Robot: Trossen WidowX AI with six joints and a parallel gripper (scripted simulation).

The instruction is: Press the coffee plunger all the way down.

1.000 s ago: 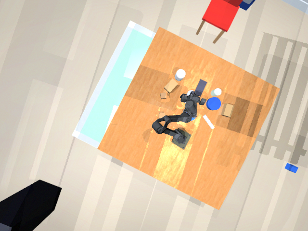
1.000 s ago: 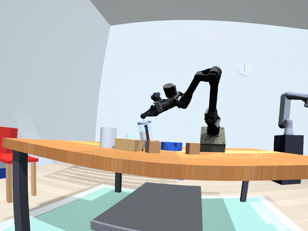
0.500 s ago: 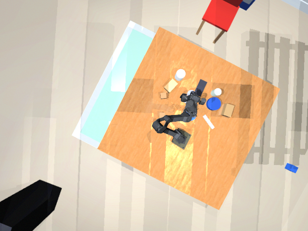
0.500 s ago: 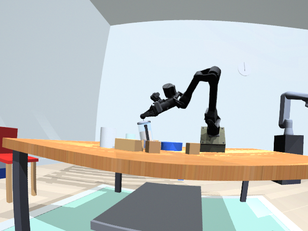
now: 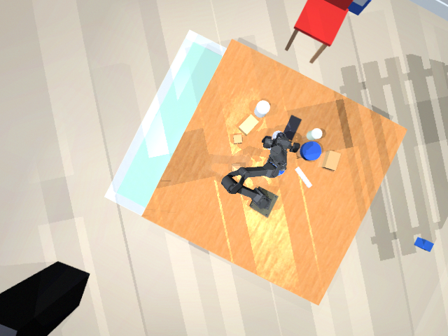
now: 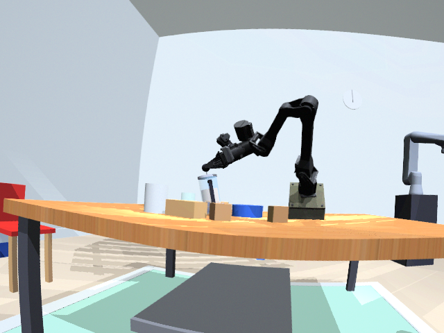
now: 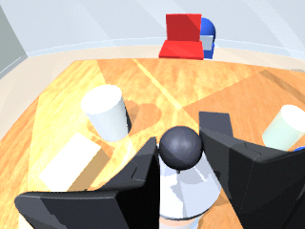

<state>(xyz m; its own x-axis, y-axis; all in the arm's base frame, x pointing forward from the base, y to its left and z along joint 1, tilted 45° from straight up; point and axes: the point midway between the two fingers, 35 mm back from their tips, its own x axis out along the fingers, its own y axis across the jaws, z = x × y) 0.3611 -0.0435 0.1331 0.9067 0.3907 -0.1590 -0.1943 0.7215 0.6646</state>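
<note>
Now: the coffee press 80 mm below my gripper tip, 40 mm behind it and 20 mm to the left of it. Also, from my gripper tip: pale cup 230 mm to the right, 130 mm below, 100 mm ahead; dark flat slab 170 mm below, 100 mm ahead, 90 mm to the right.
</note>
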